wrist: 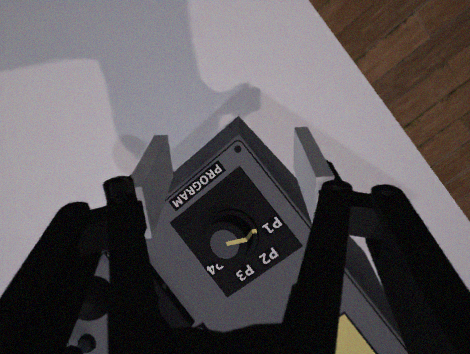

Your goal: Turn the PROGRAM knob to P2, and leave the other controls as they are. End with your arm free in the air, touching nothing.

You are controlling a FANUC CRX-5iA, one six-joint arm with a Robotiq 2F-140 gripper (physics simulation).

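Places are measured from the arm's base along level axes (x ahead, y left, z up), in metres.
Pixels of known places: gripper, fingertip midpoint: (231,152).
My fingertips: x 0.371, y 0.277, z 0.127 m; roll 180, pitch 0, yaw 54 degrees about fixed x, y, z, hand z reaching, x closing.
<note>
Behind a point stands the place of what it marks.
The PROGRAM knob (223,243) {z 0.051, x 0.462, y 0.192 m} is a dark round knob with a yellow pointer line, on a black square plate (200,225) {z 0.012, x 0.450, y 0.168 m} of the grey control panel (200,305) {z 0.037, x 0.517, y 0.111 m}. The yellow line points at P1. The labels P2 (269,256) {z 0.039, x 0.510, y 0.210 m} and P3 (245,273) {z 0.039, x 0.512, y 0.178 m} are readable; the P4 label (215,269) {z 0.030, x 0.493, y 0.153 m} is partly covered by the knob. My gripper (231,152) {z 0.127, x 0.371, y 0.277 m} is open, with its fingers wide apart above the panel's PROGRAM end and nothing between them. The knob appears below the fingertips in the view. Any height gap is hard to judge.
Dark parts of other controls (94,299) {z 0.090, x 0.414, y 0.084 m} show at the lower left, partly hidden by the left finger linkage. A yellow label (351,339) {z 0.081, x 0.615, y 0.229 m} shows at the bottom right. The white table (280,45) {z -0.068, x 0.373, y 0.340 m} ends in a slanting edge at the right, with wooden floor (410,65) beyond.
</note>
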